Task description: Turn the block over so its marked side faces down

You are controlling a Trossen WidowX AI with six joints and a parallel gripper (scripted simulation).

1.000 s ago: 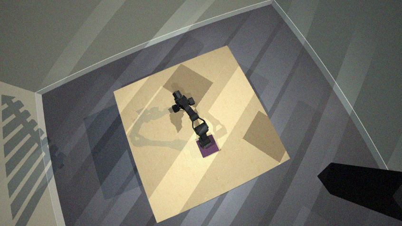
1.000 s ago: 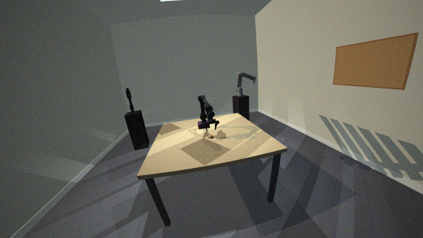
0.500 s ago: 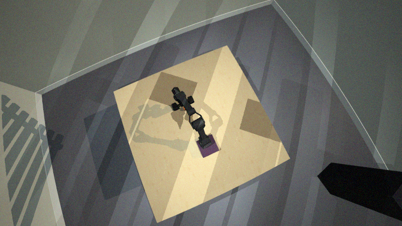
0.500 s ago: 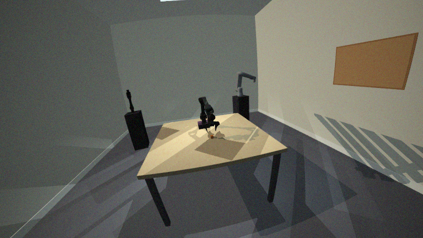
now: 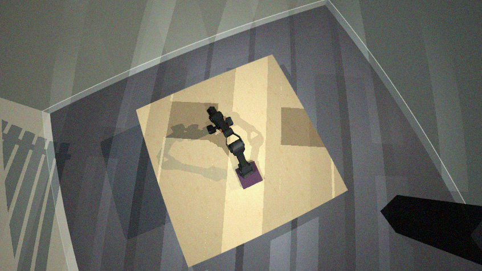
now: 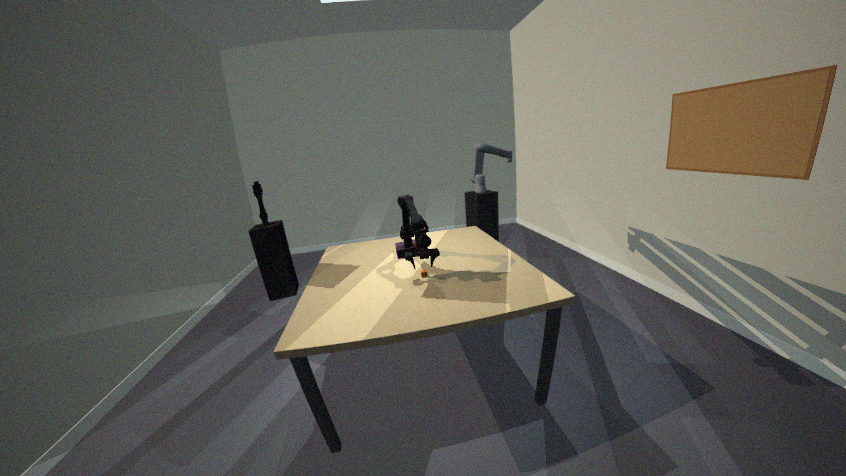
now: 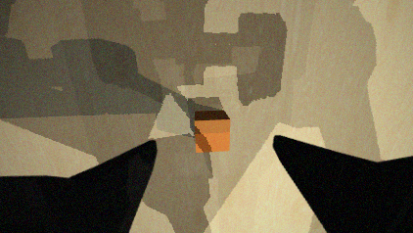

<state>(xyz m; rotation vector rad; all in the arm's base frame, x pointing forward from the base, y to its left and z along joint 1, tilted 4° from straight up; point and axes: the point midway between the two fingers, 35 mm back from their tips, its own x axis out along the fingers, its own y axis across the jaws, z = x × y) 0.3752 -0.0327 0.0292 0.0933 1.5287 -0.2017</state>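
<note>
Right now the orange block is 30 mm below my gripper tip and 10 mm behind it.
</note>
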